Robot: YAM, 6 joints.
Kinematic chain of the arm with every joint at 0, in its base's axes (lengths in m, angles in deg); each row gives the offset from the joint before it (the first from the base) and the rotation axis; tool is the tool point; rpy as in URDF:
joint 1: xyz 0 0 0.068 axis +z
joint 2: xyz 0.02 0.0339 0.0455 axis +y
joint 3: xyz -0.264 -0.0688 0 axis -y
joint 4: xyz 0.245 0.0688 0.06 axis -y
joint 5: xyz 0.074 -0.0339 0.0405 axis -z
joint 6: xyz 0.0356 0 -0.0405 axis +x
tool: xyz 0 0 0 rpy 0 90 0
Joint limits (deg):
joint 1: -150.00..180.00
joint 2: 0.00..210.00
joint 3: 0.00..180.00
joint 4: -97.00..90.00
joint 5: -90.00..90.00
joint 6: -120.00..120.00
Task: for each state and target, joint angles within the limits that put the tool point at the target. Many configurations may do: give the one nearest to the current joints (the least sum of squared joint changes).
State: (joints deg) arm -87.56 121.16 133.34 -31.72 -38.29 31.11
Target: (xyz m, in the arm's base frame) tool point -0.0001 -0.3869 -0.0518
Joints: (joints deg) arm -93.14 152.16 89.19 -45.14 -36.31 31.11
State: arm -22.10 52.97 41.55 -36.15 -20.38 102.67
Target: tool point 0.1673 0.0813 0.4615
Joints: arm 20.94 54.87 74.07 -22.01 -26.95 102.67
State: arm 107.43 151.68 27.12 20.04 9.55 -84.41
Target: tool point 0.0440 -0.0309 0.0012
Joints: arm 130.07 176.61 3.87 13.27 22.77 -84.41
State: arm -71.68 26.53 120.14 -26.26 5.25 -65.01
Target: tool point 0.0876 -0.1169 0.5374
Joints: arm -52.99 57.06 93.84 -32.80 0.68 -65.01
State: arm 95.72 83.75 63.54 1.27 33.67 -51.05
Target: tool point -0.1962 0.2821 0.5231
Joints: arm 127.56 89.22 99.88 12.38 27.46 -51.05
